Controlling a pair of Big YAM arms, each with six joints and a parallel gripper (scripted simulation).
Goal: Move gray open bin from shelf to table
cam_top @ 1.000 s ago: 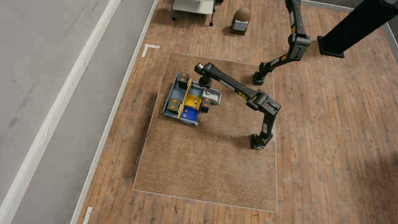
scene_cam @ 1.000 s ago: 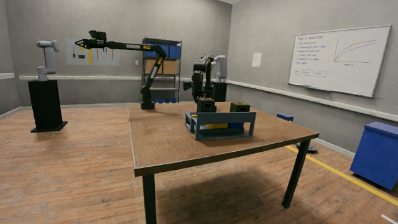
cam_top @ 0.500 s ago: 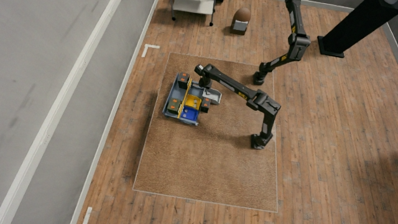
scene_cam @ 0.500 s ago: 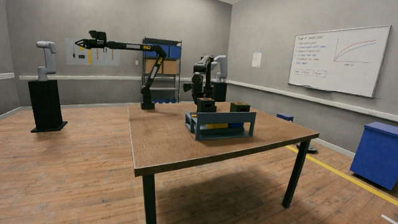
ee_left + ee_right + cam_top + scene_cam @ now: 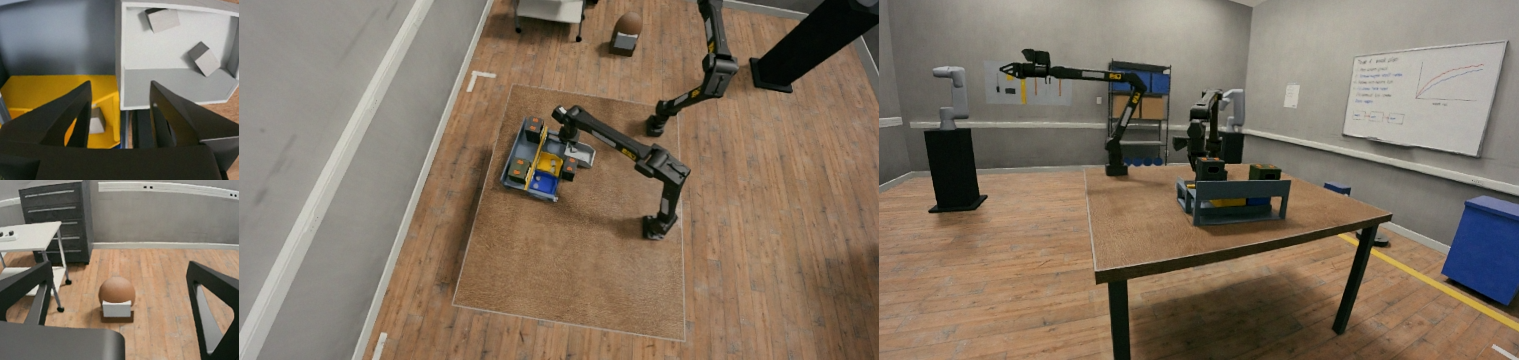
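My left hand is 8 cm past the gray open bin, 1 cm to the right of it and 9 cm above it. From my left hand the other things lie so: blue-gray shelf: 13 cm ahead, 10 cm to the left, 7 cm below; yellow bin: 10 cm ahead, 10 cm to the left, 9 cm below; blue bin: 11 cm ahead, 21 cm to the left, 9 cm below.
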